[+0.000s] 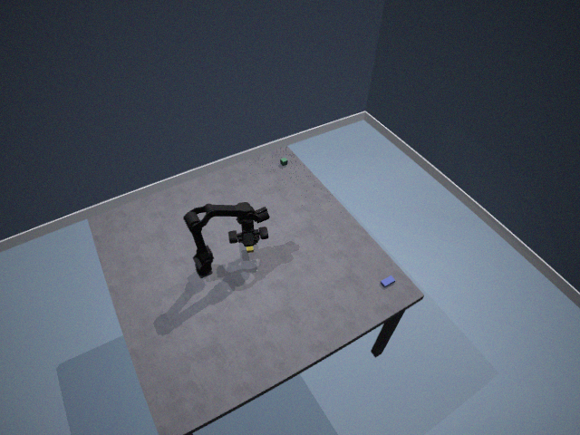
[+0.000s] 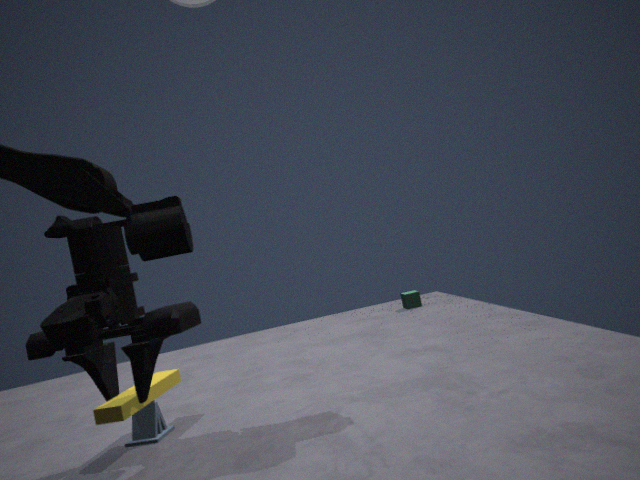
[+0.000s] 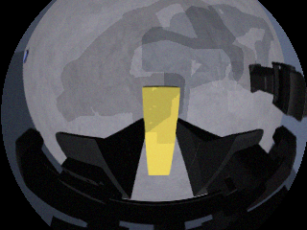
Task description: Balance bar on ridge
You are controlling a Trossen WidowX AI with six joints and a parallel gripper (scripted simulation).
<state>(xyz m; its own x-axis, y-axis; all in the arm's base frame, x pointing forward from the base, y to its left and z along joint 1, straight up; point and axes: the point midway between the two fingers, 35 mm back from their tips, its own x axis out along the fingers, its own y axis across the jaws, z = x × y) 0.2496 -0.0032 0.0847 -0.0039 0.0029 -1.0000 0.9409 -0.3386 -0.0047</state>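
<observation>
Right now my gripper tip is 30 mm to the right of the bar and 10 mm short of it. From my gripper tip the other things lie so: green cube (500 mm to the left, 490 mm ahead, 30 mm below); flat blue block (500 mm to the right, 490 mm ahead, 40 mm below).
</observation>
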